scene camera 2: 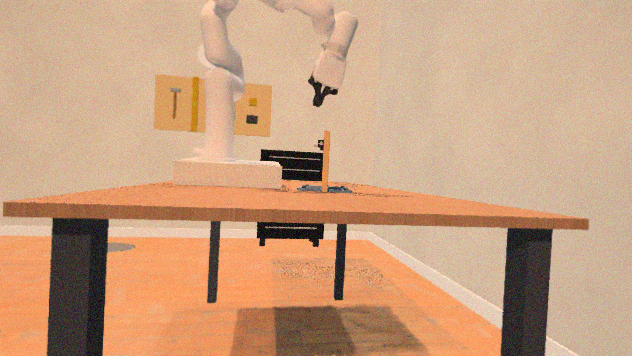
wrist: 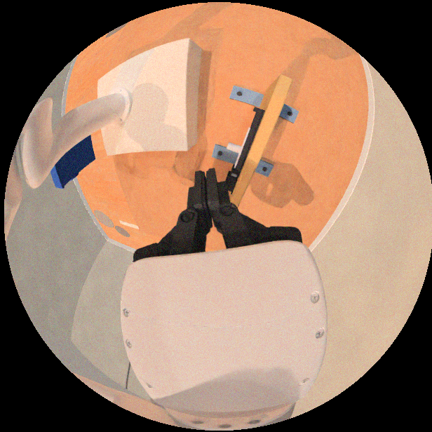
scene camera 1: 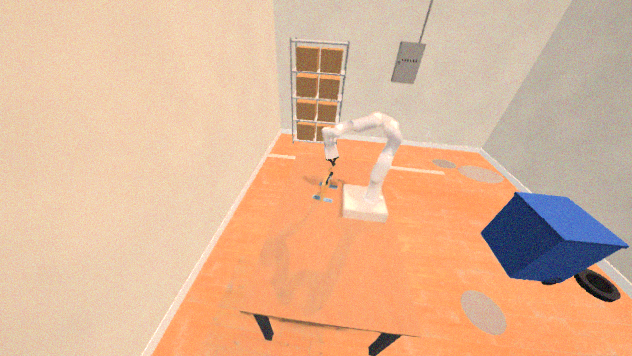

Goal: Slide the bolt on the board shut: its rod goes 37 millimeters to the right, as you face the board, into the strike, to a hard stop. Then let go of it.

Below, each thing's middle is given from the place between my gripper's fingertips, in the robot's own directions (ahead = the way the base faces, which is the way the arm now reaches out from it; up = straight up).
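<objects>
Black bolt fitting (wrist: 230, 180): 13 cm below my hand, 2 cm ahead of it, 1 cm to the right of it. Upright tan board (wrist: 272, 101), likewise from my hand: 19 cm below, 4 cm ahead, 1 cm to the left.
</objects>
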